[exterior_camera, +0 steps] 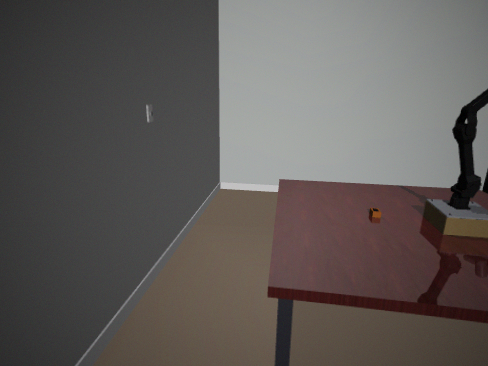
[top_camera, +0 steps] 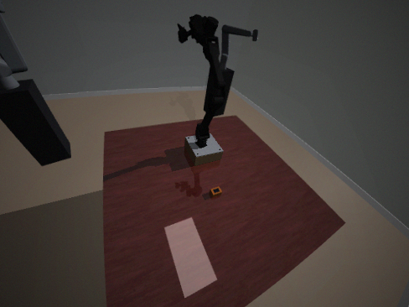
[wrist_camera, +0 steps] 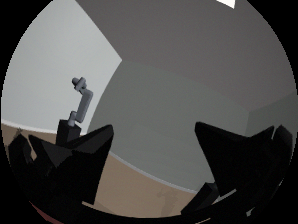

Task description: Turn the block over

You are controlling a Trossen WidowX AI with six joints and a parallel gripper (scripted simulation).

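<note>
Right now the block is 63 cm ahead of my gripper tip, 9 cm to the right of it and 74 cm below it.
</note>
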